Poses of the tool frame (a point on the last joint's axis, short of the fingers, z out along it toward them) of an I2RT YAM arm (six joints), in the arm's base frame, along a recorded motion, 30 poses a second.
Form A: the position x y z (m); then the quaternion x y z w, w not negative.
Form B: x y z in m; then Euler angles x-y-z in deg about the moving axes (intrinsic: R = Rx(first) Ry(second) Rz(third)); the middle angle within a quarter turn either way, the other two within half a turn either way. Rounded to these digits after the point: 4 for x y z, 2 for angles.
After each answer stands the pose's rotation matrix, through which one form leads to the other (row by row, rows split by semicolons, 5 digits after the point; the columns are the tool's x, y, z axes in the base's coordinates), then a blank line. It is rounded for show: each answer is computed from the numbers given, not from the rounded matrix.
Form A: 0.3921, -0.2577, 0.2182, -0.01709, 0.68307, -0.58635, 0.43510
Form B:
0.3921, -0.2577, 0.2182, 85.18, 37.91, -141.89
-0.62079 0.48690 0.61445; -0.53359 0.31180 -0.78617; -0.57437 -0.81591 0.06624

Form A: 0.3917, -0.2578, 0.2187, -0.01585, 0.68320, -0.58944, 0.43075
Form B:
0.3917, -0.2578, 0.2187, 85.24, 37.39, -142.27
-0.62841 0.48615 0.60726; -0.52946 0.30462 -0.79176; -0.56989 -0.81907 0.06597

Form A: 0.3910, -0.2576, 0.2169, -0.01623, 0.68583, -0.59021, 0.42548
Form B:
0.3910, -0.2576, 0.2169, 85.78, 37.07, -143.02
-0.63741 0.47998 0.60277; -0.52450 0.30278 -0.79575; -0.56445 -0.82337 0.05875

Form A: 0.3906, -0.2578, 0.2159, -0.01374, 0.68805, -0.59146, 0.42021
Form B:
0.3906, -0.2578, 0.2159, 86.24, 36.48, -143.51
-0.64647 0.47817 0.59450; -0.51598 0.29997 -0.80236; -0.56200 -0.82545 0.05280

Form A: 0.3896, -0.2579, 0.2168, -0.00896, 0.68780, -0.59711, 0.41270
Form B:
0.3896, -0.2579, 0.2168, 86.22, 35.34, -143.91
-0.65920 0.48052 0.57840; -0.50517 0.28677 -0.81398; -0.55700 -0.82877 0.05371

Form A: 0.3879, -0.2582, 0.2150, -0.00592, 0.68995, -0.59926, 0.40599
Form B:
0.3879, -0.2582, 0.2150, 86.67, 34.56, -144.48
-0.67028 0.47842 0.56732; -0.49475 0.28171 -0.82211; -0.55313 -0.83172 0.04787

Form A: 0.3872, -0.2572, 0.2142, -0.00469, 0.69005, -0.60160, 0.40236
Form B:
0.3872, -0.2572, 0.2142, 86.70, 34.12, -144.76
-0.67617 0.47764 0.56094; -0.49059 0.27612 -0.82649; -0.54965 -0.83404 0.04762

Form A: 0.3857, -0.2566, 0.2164, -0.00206, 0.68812, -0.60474, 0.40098
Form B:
0.3857, -0.2566, 0.2164, 86.35, 33.66, -144.60
-0.67842 0.48214 0.55433; -0.48781 0.26858 -0.83061; -0.54935 -0.83391 0.05298

